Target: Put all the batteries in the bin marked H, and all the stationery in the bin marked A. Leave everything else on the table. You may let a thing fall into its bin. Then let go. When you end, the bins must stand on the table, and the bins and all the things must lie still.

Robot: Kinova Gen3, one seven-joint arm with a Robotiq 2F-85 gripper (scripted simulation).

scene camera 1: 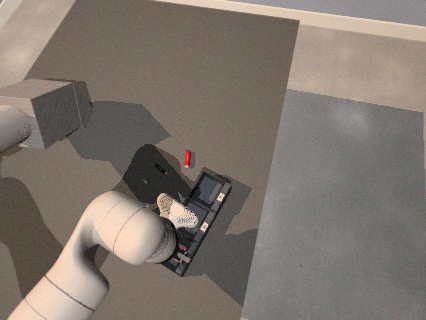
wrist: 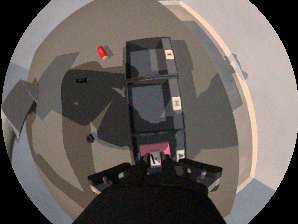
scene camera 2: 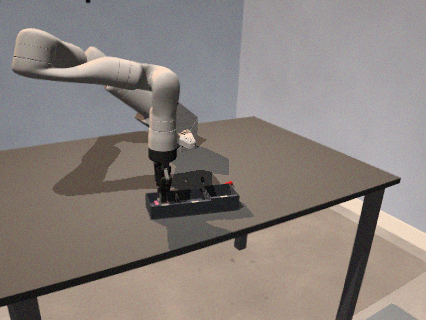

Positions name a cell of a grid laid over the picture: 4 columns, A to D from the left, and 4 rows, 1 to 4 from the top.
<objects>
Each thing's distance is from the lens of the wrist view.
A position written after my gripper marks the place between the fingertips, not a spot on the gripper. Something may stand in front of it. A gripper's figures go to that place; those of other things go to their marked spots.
my gripper (wrist: C3): 0.18 m
three joined bins (wrist: C2): 0.19 m
</objects>
